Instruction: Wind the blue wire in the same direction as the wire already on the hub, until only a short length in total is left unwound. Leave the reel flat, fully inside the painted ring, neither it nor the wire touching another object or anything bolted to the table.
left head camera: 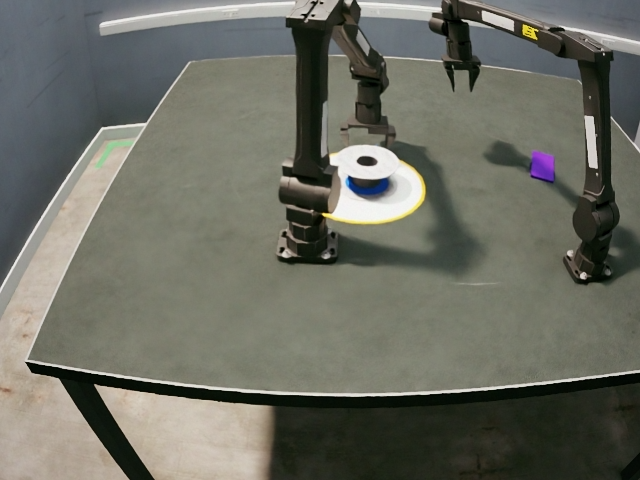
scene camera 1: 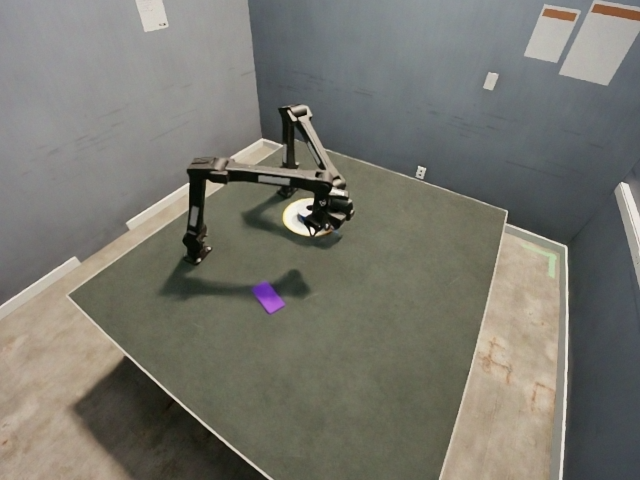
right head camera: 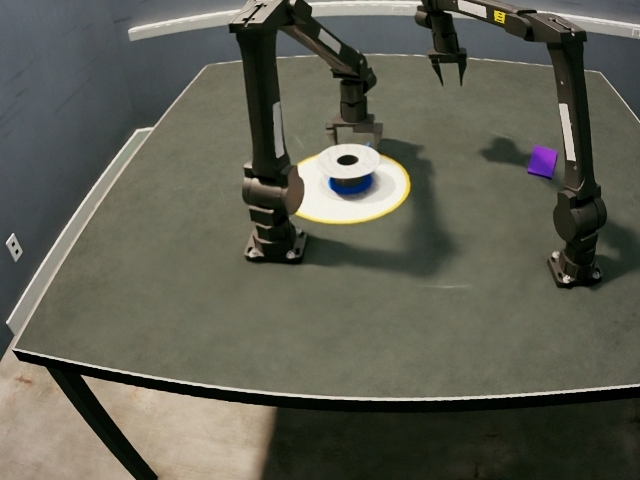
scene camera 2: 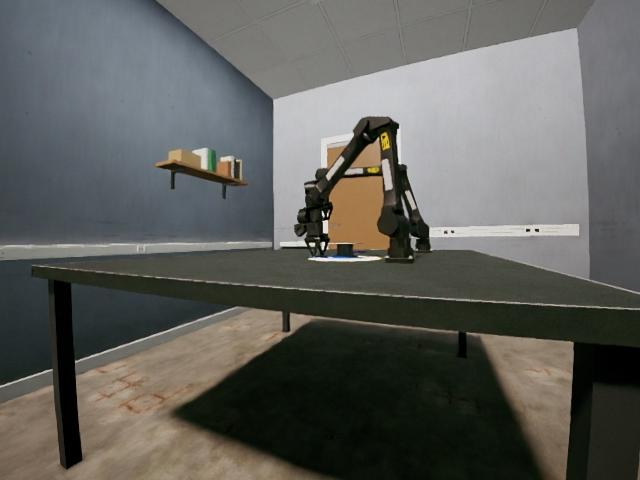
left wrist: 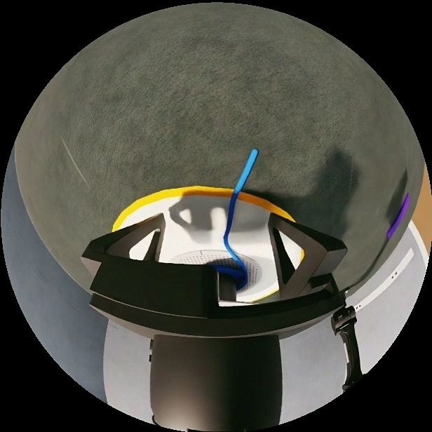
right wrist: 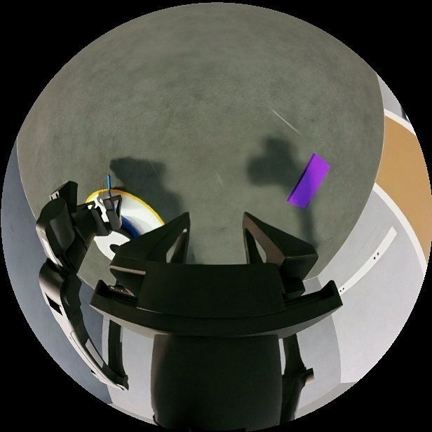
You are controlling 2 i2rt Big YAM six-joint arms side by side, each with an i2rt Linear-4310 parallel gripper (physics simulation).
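Seen in the pictures: left gripper, fingertip midpoint: [scene camera 1: 330, 225] [scene camera 2: 318, 255]; right gripper, fingertip midpoint: [left head camera: 462, 91] [scene camera 1: 315, 234] [right head camera: 451, 85] [scene camera 2: 326, 220]; left arm's base at its link origin: [left head camera: 307, 248] [scene camera 1: 288, 190] [right head camera: 277, 248] [scene camera 2: 400, 261]; right arm's base at its link origin: [left head camera: 587, 268] [scene camera 1: 198, 254] [right head camera: 574, 271] [scene camera 2: 423, 252].
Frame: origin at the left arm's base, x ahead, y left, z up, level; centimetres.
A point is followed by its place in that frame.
The reel [left head camera: 385, 164] @(x 23.0, y -16.6, z 6.5 cm) [right head camera: 325, 161] @(x 23.5, y -7.2, z 6.5 cm) lies flat on the white disc inside the yellow painted ring [left head camera: 424, 189] @(x 22.8, y -26.4, z 0.0 cm) [right head camera: 409, 183] @(x 24.7, y -26.6, z 0.0 cm) [left wrist: 195, 189]. Blue wire [left head camera: 368, 188] @(x 20.5, y -12.7, z 1.2 cm) [right head camera: 350, 187] @(x 20.6, y -13.0, z 1.2 cm) [left wrist: 231, 215] [right wrist: 109, 185] is wound on the hub. Its loose part bends away from the reel and crosses the ring in the left wrist view, with the light-blue tip outside. My left gripper [left head camera: 366, 143] @(x 37.1, y -12.7, z 0.9 cm) [right head camera: 356, 142] @(x 37.1, y -12.7, z 0.9 cm) [left wrist: 216, 218] is open, low behind the reel; the loose wire shows between its spread fingers, not gripped. My right gripper [left head camera: 462, 88] @(x 43.8, y -38.5, z 18.7 cm) [right head camera: 451, 83] @(x 43.8, y -38.5, z 18.7 cm) [right wrist: 215, 217] is partly open and empty, high above the table.
A purple block [left head camera: 542, 166] @(x 37.1, y -64.2, z 0.8 cm) [right head camera: 542, 161] @(x 37.5, y -64.4, z 0.8 cm) [scene camera 1: 268, 297] @(x 38.4, y -64.9, z 0.8 cm) [right wrist: 310, 181] lies to the right of the ring in the head views, well apart from the reel. The left arm's bolted base [left head camera: 307, 250] @(x -4.1, y -0.3, z 3.0 cm) [right head camera: 275, 249] @(x -4.0, y -1.0, z 3.2 cm) stands just in front of the ring. The right arm's base [left head camera: 588, 271] @(x -8.8, y -62.7, z 2.4 cm) [right head camera: 574, 273] @(x -8.9, y -63.0, z 2.8 cm) is farther right.
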